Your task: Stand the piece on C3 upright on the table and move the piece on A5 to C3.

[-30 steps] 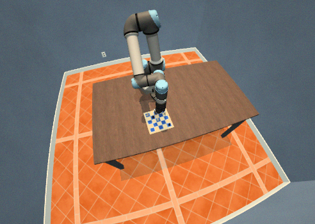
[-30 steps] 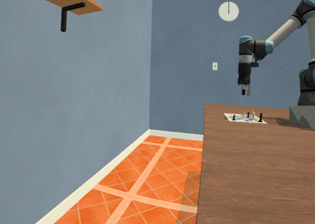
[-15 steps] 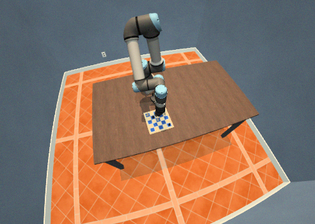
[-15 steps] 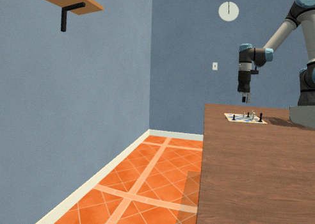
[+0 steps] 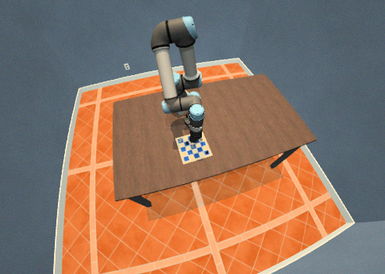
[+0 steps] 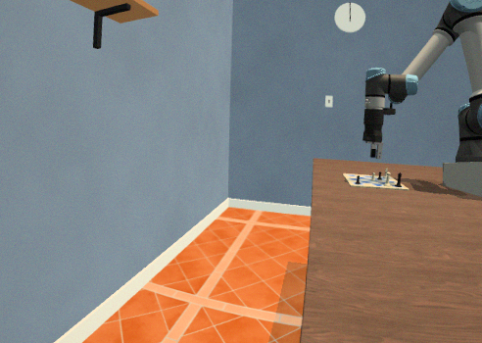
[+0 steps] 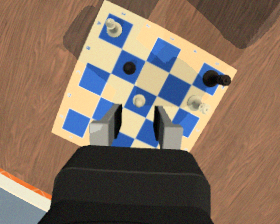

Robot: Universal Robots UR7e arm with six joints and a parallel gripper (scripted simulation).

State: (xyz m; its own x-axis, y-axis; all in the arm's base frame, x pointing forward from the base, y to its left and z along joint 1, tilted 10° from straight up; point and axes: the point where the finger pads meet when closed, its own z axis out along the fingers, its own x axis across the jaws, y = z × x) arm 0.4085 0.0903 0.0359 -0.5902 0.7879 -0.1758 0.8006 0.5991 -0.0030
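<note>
The small white piece lies 100 mm below my hand. The rest, counted from my hand: tall black piece 90 mm behind, 60 mm to the left, 80 mm below; cream chessboard 110 mm below.
</note>
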